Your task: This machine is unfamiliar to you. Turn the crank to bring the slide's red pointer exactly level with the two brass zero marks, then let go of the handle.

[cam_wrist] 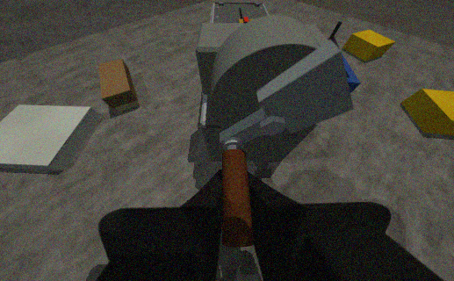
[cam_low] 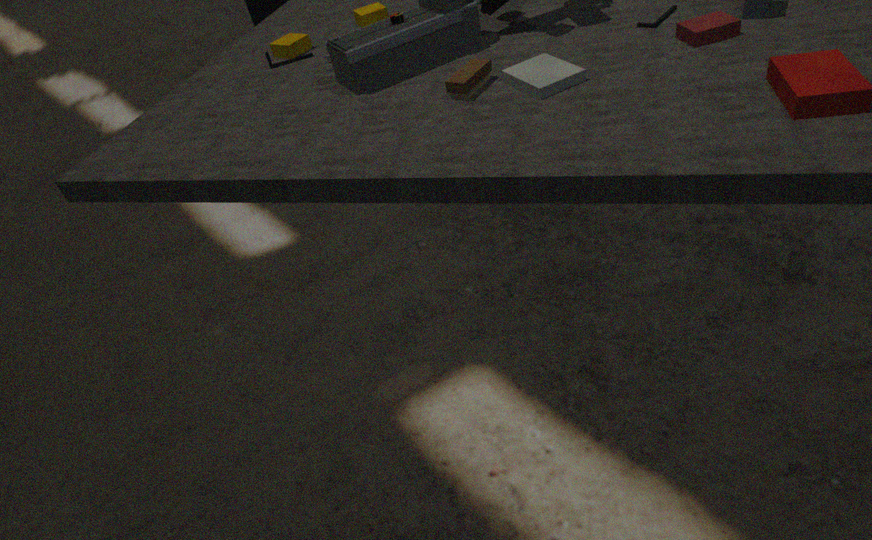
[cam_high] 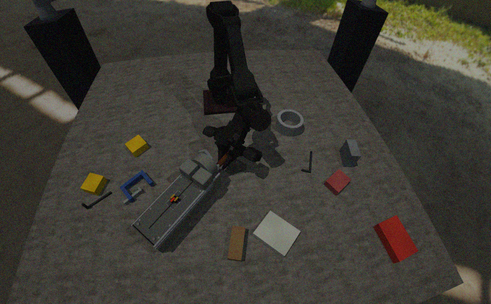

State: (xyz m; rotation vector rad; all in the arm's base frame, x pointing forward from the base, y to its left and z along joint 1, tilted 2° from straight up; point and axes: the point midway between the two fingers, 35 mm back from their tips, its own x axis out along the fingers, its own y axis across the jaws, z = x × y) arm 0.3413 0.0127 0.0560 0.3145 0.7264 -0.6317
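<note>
Now: gripper tip 3 cm below the brown crank handle, 1 cm to the right of it and 1 cm past it. The rest, counted from my gripper tip: white plate 20 cm ahead, 15 cm to the left, 3 cm below; red pointer 13 cm to the right, 12 cm ahead, 4 cm above; brown block 22 cm ahead, 3 cm to the left, 3 cm below.
</note>
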